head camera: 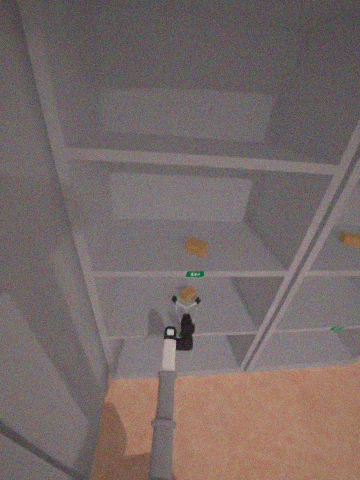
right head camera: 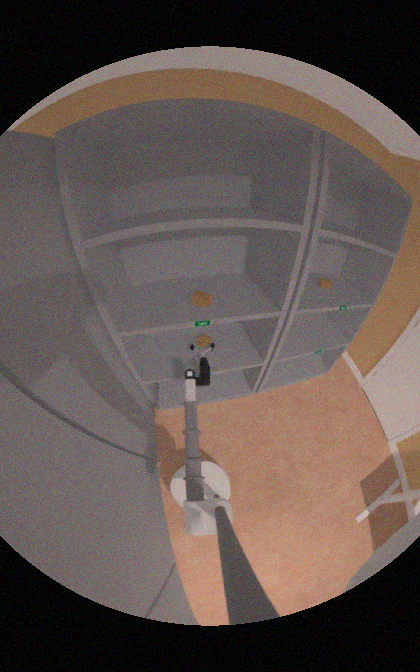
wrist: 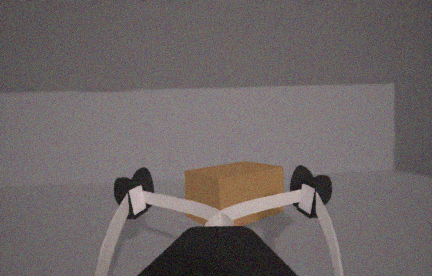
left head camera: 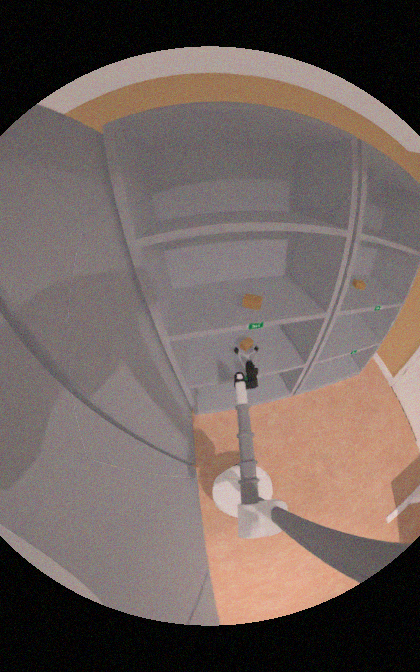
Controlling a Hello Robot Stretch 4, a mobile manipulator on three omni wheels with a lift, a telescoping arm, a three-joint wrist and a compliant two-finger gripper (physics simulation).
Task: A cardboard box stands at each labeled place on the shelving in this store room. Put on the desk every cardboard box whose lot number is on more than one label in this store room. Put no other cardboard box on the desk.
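Frame: origin at the robot's base, x down, y ahead, z right, level; millimetres.
Seen in the pictures: gripper, fingertip midpoint: [head camera: 186, 297] [wrist: 221, 183].
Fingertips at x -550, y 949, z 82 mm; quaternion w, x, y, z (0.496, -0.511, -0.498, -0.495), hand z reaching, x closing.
Note:
Offsets run from my fingertips to a thing's top centre. "pt": to the spot under its first point.
A cardboard box @[dz +13, dx -5, dy +47 mm] [head camera: 188, 293] [left head camera: 246, 343] [right head camera: 203, 341] [wrist: 250, 190] stands on the lower shelf, turned with a corner toward me. My gripper [head camera: 186, 300] [left head camera: 246, 349] [right head camera: 202, 346] [wrist: 221, 183] is open in front of it, with a fingertip to each side; the box is beyond the fingertips and not held. A second cardboard box @[dz +10, dx -462, dy -74 mm] [head camera: 196, 247] [left head camera: 252, 301] [right head camera: 202, 299] stands on the shelf above, behind a green label @[pt dz +5, dx -396, dy -220 mm] [head camera: 195, 274] [left head camera: 256, 326] [right head camera: 202, 323] too blurred to read. A third box @[dz +914, dx -462, dy +122 mm] [head camera: 350, 239] [left head camera: 359, 284] [right head camera: 325, 283] stands in the bay to the right.
The shelving [head camera: 200, 161] [left head camera: 240, 228] [right head camera: 200, 223] has upright dividers beside the arm's bay. More green labels @[pt dz +939, dx +61, dy -119 mm] [head camera: 337, 328] [left head camera: 354, 352] [right head camera: 318, 351] are on the right bay. A large grey panel [left head camera: 100, 450] [right head camera: 75, 500] rises close on the left. White legs [right head camera: 395, 495] stand at the right.

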